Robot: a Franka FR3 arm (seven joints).
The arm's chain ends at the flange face. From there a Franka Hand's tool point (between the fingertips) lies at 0.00 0.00 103.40 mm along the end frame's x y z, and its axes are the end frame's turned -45 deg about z.
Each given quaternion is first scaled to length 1.
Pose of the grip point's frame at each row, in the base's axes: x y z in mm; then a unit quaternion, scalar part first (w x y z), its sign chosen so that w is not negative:
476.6, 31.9, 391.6, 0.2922, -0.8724, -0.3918, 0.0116
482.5, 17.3, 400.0, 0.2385, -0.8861, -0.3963, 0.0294
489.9, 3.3, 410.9, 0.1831, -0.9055, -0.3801, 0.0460
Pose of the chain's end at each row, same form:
502.4, -19.9, 477.3, 0.2655, -0.9559, -0.0281, 0.1225
507.4, -24.0, 491.5, 0.2091, -0.9703, -0.0270, 0.1184
512.9, -27.4, 506.9, 0.1516, -0.9820, -0.0046, 0.1126

